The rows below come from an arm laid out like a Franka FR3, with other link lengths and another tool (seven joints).
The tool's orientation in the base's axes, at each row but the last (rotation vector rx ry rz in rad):
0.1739 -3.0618 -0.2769
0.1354 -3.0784 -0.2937
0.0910 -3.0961 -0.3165
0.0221 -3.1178 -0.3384
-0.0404 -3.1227 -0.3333
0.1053 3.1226 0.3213
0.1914 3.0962 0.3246
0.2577 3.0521 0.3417
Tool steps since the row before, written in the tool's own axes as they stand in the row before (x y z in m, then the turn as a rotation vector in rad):
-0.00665 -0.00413 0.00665 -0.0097 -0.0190 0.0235
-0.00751 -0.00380 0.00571 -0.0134 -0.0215 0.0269
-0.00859 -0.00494 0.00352 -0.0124 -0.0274 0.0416
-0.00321 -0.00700 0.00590 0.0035 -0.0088 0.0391
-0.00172 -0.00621 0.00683 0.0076 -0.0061 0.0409
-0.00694 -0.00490 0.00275 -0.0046 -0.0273 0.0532
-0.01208 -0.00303 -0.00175 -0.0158 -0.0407 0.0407
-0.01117 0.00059 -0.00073 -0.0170 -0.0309 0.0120
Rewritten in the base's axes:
0.00656 -0.00209 -0.00763 0.0099 -0.0133 -0.0270
0.00748 -0.00197 -0.00661 0.0136 -0.0148 -0.0310
0.00873 -0.00360 -0.00464 0.0125 -0.0177 -0.0466
0.00326 -0.00552 -0.00728 -0.0037 -0.0003 -0.0401
0.00157 -0.00467 -0.00799 -0.0077 0.0029 -0.0412
0.00662 -0.00469 -0.00373 0.0032 -0.0162 -0.0577
0.01156 -0.00480 0.00120 0.0122 -0.0331 -0.0481
0.01103 -0.00151 0.00130 0.0128 -0.0301 -0.0179

